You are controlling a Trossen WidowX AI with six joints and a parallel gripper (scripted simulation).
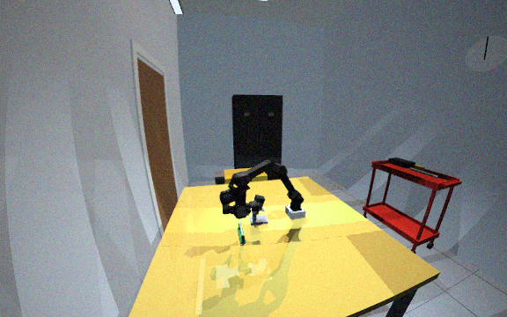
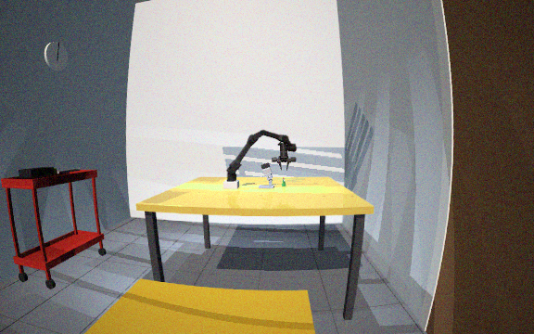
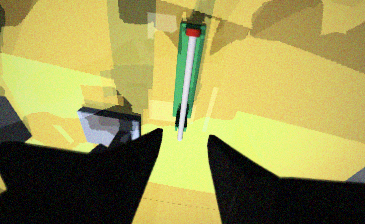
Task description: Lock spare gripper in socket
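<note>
Now: the green bracket 1 cm to the left of my gripper tip and 9 cm below it. From my gripper tip the other things lie so: spare gripper: 13 cm behind, 10 cm to the right, 1 cm above; then mount: 13 cm behind, 10 cm to the right, 7 cm below.
</note>
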